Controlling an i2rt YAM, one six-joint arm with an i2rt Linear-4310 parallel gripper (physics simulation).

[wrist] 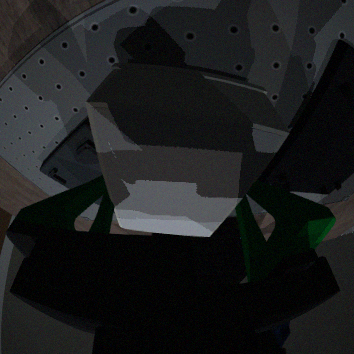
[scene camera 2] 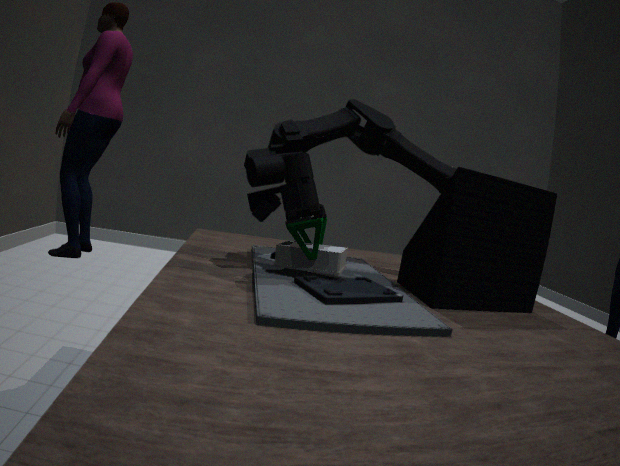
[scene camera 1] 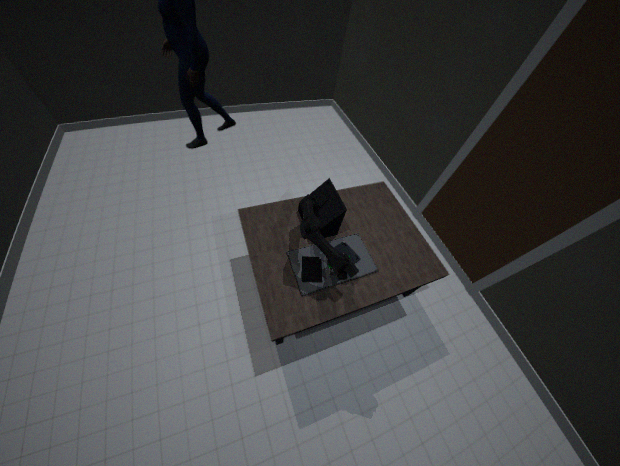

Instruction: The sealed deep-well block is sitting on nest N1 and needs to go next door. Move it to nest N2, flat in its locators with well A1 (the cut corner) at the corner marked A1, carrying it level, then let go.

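Where they show: gripper, fingertip midpoint: (wrist: 174, 177) (scene camera 2: 315, 257); arm's base at its link origin: (scene camera 2: 482, 230) (scene camera 1: 316, 205).
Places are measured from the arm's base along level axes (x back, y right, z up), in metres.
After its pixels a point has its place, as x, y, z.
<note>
The sealed deep-well block (scene camera 2: 328, 259) @(-0.372, -0.016, -0.096) (wrist: 168, 168) @(-0.417, 0.049, -0.086) is a pale box. My gripper (scene camera 2: 306, 240) (wrist: 174, 177) @(-0.382, 0.036, -0.105) (scene camera 1: 340, 264) @(-0.382, 0.036, -0.105) has green fingers and is shut on the block's two long sides. The block sits low at the far nest (wrist: 70, 158) @(-0.405, -0.068, -0.133) on the grey perforated deck plate (scene camera 2: 300, 305) @(-0.451, -0.149, -0.144) (scene camera 1: 367, 258) @(-0.422, -0.188, -0.145) (wrist: 35, 105) @(-0.468, -0.062, -0.144). I cannot tell whether it touches that nest. The other nest (scene camera 2: 350, 290) (scene camera 1: 311, 269) @(-0.350, 0.194, -0.132) (wrist: 316, 140) @(-0.361, 0.155, -0.133) is a dark flat plate and is empty. A cut corner of the block shows near the gripper in the wrist view. The nest labels are not readable.
The arm's black base box (scene camera 2: 481, 240) @(-0.093, -0.108, -0.013) (scene camera 1: 325, 202) @(-0.031, -0.041, 0.049) stands behind the deck on the wooden table (scene camera 2: 250, 391) @(-0.554, -0.381, -0.157) (scene camera 1: 401, 240) @(-0.397, -0.517, -0.157). One person (scene camera 2: 95, 125) stands on the tiled floor at the left. Another person (scene camera 1: 192, 65) walks at the far wall.
</note>
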